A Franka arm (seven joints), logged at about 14 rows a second.
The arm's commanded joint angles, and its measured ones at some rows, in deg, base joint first. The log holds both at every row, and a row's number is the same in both.
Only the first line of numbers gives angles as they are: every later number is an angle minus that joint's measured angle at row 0.
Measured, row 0:
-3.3, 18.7, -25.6, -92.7, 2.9, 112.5, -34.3
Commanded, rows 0 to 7:
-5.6, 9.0, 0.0, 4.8, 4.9, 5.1, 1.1
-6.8, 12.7, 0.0, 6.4, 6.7, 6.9, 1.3
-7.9, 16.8, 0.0, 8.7, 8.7, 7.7, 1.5
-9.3, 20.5, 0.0, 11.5, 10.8, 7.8, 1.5
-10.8, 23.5, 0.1, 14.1, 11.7, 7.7, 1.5
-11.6, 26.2, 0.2, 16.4, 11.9, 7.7, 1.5
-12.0, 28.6, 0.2, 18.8, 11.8, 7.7, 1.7
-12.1, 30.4, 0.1, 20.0, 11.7, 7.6, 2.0
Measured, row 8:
-10.9, 25.6, 0.0, 13.2, 10.7, 9.3, 0.9
